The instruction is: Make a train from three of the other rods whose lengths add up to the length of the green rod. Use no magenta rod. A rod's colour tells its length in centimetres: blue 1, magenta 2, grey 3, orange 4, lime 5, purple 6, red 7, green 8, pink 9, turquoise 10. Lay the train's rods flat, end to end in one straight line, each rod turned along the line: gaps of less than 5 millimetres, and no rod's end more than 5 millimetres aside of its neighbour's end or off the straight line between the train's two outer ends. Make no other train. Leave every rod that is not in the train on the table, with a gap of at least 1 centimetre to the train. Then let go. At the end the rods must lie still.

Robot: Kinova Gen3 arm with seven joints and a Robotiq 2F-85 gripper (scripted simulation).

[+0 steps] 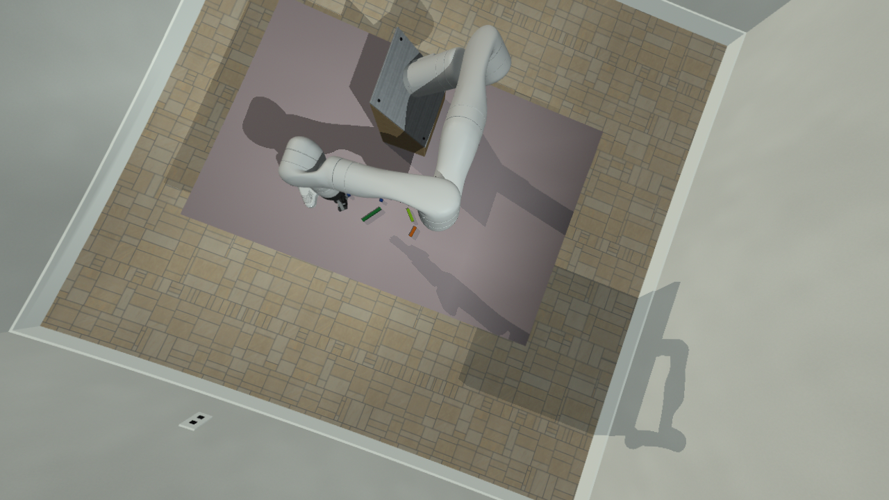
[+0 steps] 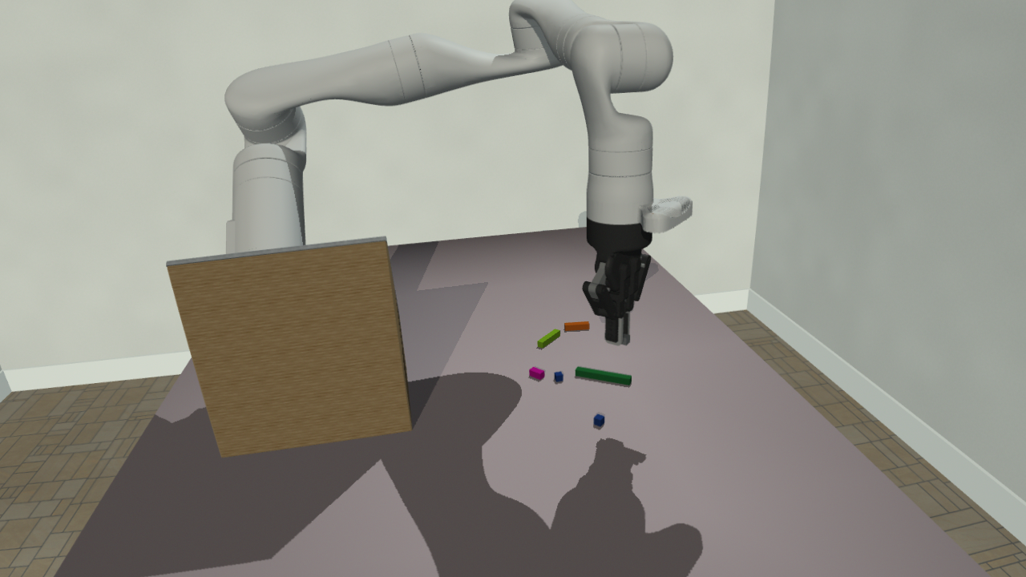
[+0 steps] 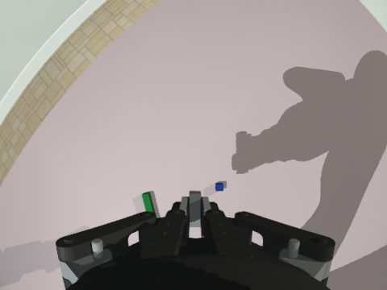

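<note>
The orange rod lies 240 mm to the left of my hand, 120 mm below it and 10 mm ahead of it. From my hand the other things lie so: magenta rod: 120 mm below, 110 mm to the left, 80 mm behind; then grey rod: 10 mm below; then green rod: 120 mm below, 80 mm to the left, 10 mm ahead.
</note>
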